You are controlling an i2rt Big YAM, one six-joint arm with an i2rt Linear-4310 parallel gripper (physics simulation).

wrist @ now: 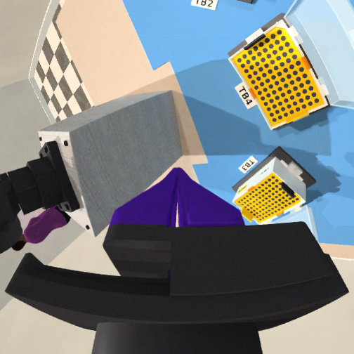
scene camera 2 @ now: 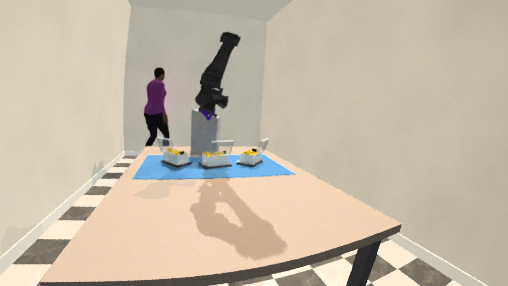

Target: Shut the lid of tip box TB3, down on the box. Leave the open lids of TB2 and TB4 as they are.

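Seen in the pictures: gripper, fingertip midpoint: (scene camera 2: 208,119); arm's base, link origin: (scene camera 2: 207,113).
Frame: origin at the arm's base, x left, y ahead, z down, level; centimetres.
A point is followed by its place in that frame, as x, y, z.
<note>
TB3 (scene camera 2: 176,157) @[-21.0, 32.4, 21.4] (wrist: 270,197) is the left box in the scene view, at lower right in the wrist view. Its clear lid (scene camera 2: 163,144) @[-27.8, 29.7, 15.1] (wrist: 304,224) stands open, partly hidden by the gripper body in the wrist view. TB4 (scene camera 2: 215,160) @[-1.0, 36.2, 22.4] (wrist: 280,77), the middle box, has its clear lid (scene camera 2: 226,146) @[3.9, 38.9, 14.6] (wrist: 332,50) open. TB2 (scene camera 2: 250,157) @[18.6, 35.3, 21.5] is the right box in the scene view, lid (scene camera 2: 263,145) @[25.6, 35.8, 14.8] up; its label (wrist: 204,3) shows in the wrist view. My gripper (scene camera 2: 207,117) @[-3.1, 24.8, 2.4] (wrist: 176,174) is shut and empty, raised above the boxes near the pedestal.
The boxes stand on a blue mat (scene camera 2: 215,174) @[-3.3, 47.6, 26.1] (wrist: 170,35) on the wooden table (scene camera 2: 150,225) @[-30.4, 88.6, 26.4]. The grey pedestal (scene camera 2: 199,132) @[-5.7, 6.8, 11.7] (wrist: 125,150) stands behind the mat. A person in a purple top (scene camera 2: 156,97) (wrist: 45,226) is behind the table.
</note>
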